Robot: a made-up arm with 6 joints. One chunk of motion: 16 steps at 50 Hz.
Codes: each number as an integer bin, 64 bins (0 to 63) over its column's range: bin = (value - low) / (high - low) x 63, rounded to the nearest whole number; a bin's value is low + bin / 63 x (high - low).
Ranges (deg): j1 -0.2..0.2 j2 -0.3..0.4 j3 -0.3..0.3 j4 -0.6..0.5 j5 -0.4..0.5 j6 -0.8..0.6
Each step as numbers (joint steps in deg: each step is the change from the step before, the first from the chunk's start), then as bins.
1 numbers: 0.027 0.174 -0.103 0.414 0.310 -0.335
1 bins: 36 43 21 58 50 21
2 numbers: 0.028 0.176 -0.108 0.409 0.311 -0.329
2 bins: 36 43 20 58 50 21
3 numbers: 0.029 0.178 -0.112 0.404 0.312 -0.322
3 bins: 36 43 20 58 50 22
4 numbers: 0.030 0.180 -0.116 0.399 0.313 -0.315
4 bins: 36 43 19 57 50 22
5 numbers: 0.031 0.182 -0.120 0.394 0.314 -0.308
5 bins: 36 43 19 57 50 22
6 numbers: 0.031 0.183 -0.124 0.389 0.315 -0.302
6 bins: 36 43 18 57 50 22
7 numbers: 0.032 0.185 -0.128 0.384 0.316 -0.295
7 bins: 37 44 18 56 50 23
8 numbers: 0.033 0.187 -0.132 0.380 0.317 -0.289
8 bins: 37 44 18 56 50 23
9 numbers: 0.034 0.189 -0.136 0.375 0.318 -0.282
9 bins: 37 44 17 56 50 23
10 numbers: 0.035 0.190 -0.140 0.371 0.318 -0.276
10 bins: 37 44 17 56 50 24
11 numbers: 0.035 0.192 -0.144 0.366 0.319 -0.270
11 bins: 37 44 16 55 50 24
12 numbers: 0.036 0.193 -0.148 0.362 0.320 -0.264
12 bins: 37 44 16 55 50 24
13 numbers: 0.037 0.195 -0.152 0.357 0.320 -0.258
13 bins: 37 45 16 55 50 24
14 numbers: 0.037 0.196 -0.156 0.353 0.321 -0.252
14 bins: 37 45 15 55 50 25
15 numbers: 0.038 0.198 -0.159 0.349 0.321 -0.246
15 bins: 37 45 15 54 50 25
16 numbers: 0.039 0.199 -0.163 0.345 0.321 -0.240
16 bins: 38 45 14 54 50 25
